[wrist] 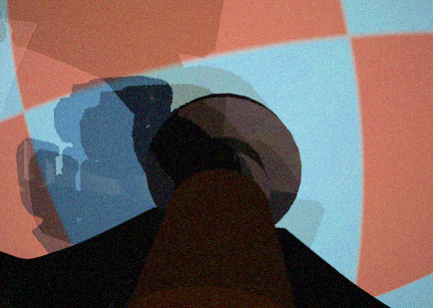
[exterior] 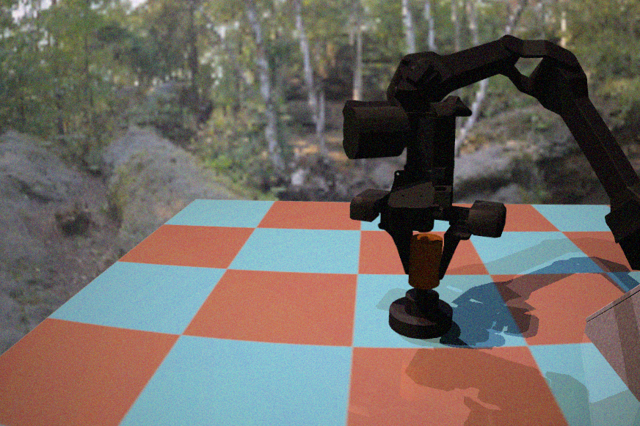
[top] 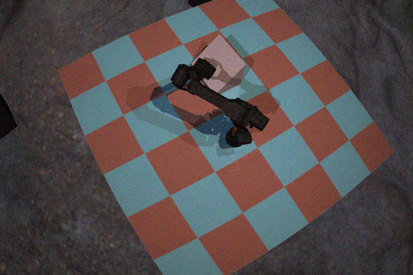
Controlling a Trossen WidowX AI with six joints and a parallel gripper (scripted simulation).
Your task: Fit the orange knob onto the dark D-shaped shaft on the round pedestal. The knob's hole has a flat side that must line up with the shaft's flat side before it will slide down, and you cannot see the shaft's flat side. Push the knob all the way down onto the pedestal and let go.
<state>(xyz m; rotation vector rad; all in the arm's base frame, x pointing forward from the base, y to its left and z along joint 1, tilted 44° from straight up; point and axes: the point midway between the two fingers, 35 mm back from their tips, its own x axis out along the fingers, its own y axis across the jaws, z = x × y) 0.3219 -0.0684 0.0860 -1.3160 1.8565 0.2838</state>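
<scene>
Now: gripper tip 2 cm below the orange knob. Round my gripper tip: dark pedestal (4 cm below).
</scene>
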